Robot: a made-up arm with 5 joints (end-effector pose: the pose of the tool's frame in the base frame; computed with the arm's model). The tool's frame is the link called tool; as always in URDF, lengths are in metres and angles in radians.
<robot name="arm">
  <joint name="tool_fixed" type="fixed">
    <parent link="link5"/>
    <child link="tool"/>
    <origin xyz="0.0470 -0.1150 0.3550" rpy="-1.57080 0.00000 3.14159"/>
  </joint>
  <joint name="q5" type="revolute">
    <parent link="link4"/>
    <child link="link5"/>
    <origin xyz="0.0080 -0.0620 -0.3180" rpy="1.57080 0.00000 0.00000"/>
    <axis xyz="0 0 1"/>
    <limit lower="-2.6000" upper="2.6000" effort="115" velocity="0.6"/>
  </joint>
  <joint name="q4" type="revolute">
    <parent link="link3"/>
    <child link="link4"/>
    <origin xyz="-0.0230 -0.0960 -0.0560" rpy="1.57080 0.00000 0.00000"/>
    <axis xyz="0 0 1"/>
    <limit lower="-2.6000" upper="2.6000" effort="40" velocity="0.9"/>
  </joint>
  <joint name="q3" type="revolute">
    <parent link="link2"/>
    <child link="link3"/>
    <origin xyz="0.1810 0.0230 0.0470" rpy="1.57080 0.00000 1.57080"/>
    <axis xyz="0 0 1"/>
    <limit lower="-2.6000" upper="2.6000" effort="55" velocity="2.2"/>
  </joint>
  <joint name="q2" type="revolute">
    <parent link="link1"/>
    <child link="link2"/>
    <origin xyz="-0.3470 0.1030 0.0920" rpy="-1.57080 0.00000 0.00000"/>
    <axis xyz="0 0 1"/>
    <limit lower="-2.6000" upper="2.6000" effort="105" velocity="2"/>
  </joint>
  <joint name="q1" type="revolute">
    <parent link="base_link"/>
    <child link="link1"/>
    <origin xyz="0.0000 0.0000 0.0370" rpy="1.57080 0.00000 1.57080"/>
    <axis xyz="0 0 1"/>
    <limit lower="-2.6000" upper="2.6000" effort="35" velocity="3.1"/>
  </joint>
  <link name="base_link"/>
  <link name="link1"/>
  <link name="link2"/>
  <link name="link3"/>
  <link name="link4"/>
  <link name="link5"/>
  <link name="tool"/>
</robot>
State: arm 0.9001 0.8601 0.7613 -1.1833 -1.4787
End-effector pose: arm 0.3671 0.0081 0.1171 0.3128 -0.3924 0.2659 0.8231
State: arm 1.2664 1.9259 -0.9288 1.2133 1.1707
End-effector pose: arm 0.1519 -0.1957 -0.7449 0.2399 0.8530 -0.3810 -0.2641
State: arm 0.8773 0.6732 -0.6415 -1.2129 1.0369
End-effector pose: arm 0.2816 -0.6751 0.1046 0.1713 0.4201 -0.7900 0.4123
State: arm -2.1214 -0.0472 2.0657 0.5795 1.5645
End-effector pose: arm 0.3625 0.5582 0.3002 0.2170 -0.9440 0.1604 -0.1900
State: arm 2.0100 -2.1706 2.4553 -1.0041 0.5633
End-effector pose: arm -0.0198 0.3247 -0.0006 0.5777 -0.6813 -0.3213 0.3142
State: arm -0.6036 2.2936 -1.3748 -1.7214 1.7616
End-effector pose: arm 0.0913 -0.0268 0.8127 0.4525 -0.8260 0.0378 -0.3340
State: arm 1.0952 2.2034 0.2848 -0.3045 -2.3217
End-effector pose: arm 0.1274 -0.2172 0.1616 0.5133 -0.7512 0.1295 0.3941
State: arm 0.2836 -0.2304 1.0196 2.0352 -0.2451
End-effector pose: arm 0.2597 -0.2140 0.6193 0.3672 -0.2340 0.4594 -0.7742
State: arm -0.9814 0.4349 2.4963 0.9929 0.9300
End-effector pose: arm 0.4944 0.0687 0.2693 0.2438 -0.8040 0.5390 -0.0607
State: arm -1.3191 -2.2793 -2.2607 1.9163 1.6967
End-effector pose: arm 0.3362 -0.3596 0.6045 0.8751 -0.1921 0.4120 -0.1662
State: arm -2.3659 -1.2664 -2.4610 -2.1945 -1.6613
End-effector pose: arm 0.4046 -0.0387 -0.1914 0.6489 0.3630 0.4213 0.5194
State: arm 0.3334 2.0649 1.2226 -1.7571 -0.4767
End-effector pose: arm -0.3018 -0.0007 -0.1096 0.3495 0.3303 -0.3588 -0.8000
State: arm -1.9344 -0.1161 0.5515 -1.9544 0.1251
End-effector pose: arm 0.6346 0.2580 0.1439 0.5673 -0.3269 0.6746 0.3410
